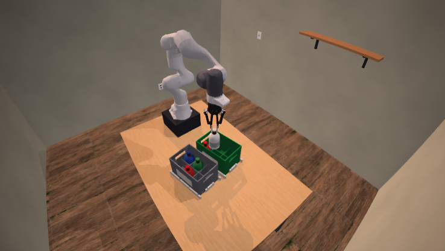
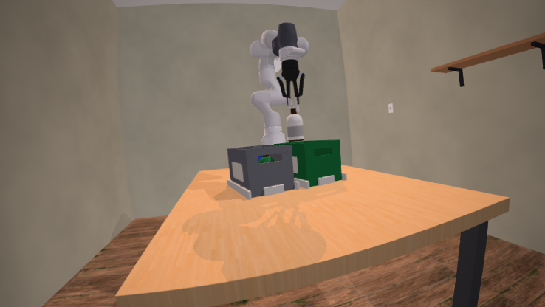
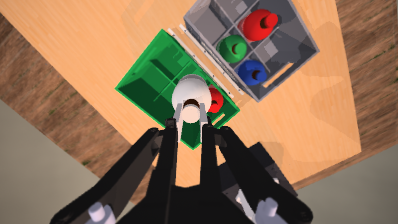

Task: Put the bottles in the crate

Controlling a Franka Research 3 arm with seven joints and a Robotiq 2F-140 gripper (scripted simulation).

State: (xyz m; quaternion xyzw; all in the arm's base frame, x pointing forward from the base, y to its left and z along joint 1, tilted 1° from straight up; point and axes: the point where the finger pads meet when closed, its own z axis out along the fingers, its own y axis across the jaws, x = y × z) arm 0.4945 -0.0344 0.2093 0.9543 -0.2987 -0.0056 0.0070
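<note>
Now: hand 80 mm above the white-labelled bottle. Round my hand: green crate: 260 mm below, 40 mm to the left, 10 mm behind; blue-label bottle: 260 mm below, 160 mm to the right, 80 mm behind; green-label bottle: 260 mm below, 150 mm to the right, 10 mm ahead.
</note>
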